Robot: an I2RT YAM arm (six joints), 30 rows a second.
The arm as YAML. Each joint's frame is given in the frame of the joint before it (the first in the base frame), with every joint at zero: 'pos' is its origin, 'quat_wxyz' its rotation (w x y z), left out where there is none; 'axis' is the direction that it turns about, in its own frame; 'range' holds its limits. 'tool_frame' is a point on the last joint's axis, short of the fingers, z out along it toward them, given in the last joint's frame.
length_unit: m
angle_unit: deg
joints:
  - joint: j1
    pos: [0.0, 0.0, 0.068]
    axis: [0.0, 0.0, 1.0]
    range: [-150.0, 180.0]
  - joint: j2
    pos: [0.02, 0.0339, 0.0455]
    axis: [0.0, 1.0, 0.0]
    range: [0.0, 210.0]
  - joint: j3
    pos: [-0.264, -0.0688, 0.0]
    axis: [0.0, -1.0, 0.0]
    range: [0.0, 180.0]
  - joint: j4
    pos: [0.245, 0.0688, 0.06]
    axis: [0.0, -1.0, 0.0]
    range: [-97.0, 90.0]
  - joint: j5
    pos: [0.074, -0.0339, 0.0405]
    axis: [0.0, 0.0, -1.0]
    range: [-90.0, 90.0]
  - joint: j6
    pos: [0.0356, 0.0, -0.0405]
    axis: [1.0, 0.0, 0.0]
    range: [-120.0, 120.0]
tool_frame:
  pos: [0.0, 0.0, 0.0]
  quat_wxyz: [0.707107, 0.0, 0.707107, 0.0]
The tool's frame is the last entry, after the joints.
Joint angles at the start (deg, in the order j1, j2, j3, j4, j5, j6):
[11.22, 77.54, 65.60, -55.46, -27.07, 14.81]
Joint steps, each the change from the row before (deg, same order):
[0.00, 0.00, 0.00, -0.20, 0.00, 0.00]
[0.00, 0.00, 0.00, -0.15, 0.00, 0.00]
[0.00, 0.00, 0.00, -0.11, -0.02, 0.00]
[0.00, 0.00, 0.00, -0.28, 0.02, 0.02]
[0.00, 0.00, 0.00, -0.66, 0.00, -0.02]
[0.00, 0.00, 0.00, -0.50, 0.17, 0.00]
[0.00, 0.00, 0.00, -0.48, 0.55, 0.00]
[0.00, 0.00, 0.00, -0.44, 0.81, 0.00]
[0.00, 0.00, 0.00, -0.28, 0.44, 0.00]
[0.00, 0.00, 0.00, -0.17, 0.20, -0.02]
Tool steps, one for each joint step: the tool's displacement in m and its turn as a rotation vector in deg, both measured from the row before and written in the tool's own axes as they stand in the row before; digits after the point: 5 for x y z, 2 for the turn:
[0.00036, -0.00009, 0.00000, 0.05, 0.17, 0.09]
[0.00027, -0.00007, 0.00000, 0.03, 0.13, 0.07]
[0.00020, -0.00004, 0.00000, 0.01, 0.10, 0.05]
[0.00050, -0.00014, 0.00000, 0.08, 0.24, 0.15]
[0.00118, -0.00031, -0.00001, 0.15, 0.57, 0.28]
[0.00087, -0.00034, 0.00000, 0.28, 0.39, 0.23]
[0.00077, -0.00056, 0.00000, 0.64, 0.27, 0.22]
[0.00066, -0.00069, -0.00001, 0.88, 0.18, 0.19]
[0.00043, -0.00040, 0.00000, 0.49, 0.13, 0.12]
[0.00027, -0.00020, 0.00000, 0.23, 0.10, 0.05]

